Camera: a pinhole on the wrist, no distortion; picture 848 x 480 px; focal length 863.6 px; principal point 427.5 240.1 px. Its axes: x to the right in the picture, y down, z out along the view. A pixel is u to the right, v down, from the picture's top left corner.
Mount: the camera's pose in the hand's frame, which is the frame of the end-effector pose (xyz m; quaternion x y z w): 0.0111 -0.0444 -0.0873 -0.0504 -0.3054 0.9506 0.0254
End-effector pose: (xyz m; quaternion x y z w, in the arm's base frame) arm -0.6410 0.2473 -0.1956 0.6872 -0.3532 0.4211 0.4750
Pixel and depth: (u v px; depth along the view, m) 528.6 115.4 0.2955
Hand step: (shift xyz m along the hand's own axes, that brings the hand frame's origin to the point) -0.0554 -0.1778 0.1737
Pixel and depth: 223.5 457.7 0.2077
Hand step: 0.0358 -0.2108 0.0540
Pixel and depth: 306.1 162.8 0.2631
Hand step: 0.0190 -0.1803 0.1421
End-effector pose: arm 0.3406 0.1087 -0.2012 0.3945 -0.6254 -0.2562 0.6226
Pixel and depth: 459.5 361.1 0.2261
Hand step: -0.0229 -0.2002 0.0763
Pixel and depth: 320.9 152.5 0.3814
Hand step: 0.0161 -0.2372 0.2474
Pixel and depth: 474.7 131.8 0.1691
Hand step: -0.0165 -0.1242 0.0610
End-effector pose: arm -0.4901 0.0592 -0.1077 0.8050 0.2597 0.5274 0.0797
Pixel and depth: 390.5 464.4 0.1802
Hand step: -0.0021 -0.1872 0.0317
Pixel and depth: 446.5 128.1 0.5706
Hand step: -0.0636 -0.3131 0.4161
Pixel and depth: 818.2 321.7 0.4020
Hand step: -0.2150 -0.2932 0.2009
